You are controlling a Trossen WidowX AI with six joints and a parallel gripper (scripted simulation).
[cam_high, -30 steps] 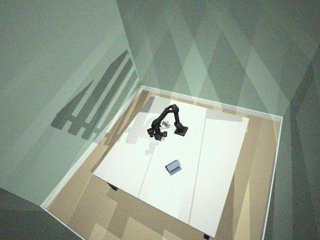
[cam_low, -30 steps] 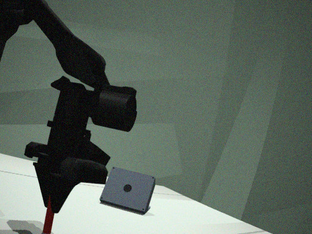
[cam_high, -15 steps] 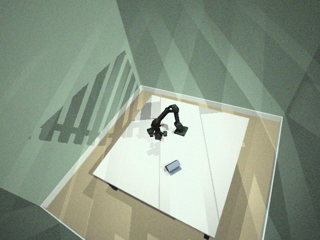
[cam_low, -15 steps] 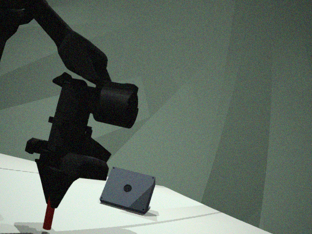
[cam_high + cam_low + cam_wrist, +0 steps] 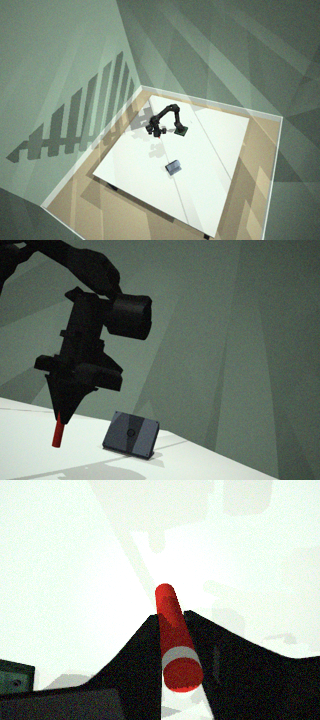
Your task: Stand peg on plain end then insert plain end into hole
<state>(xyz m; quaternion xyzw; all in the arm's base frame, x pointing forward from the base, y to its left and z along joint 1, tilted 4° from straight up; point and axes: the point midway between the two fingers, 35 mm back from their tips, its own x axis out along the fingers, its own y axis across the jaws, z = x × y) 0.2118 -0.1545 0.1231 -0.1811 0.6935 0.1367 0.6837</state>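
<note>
Right now the blue-grey sloped panel is 22 cm ahead of my gripper tip, 28 cm to the left of it and 5 cm below it. Also, from my gripper tip: red peg (2 cm above).
</note>
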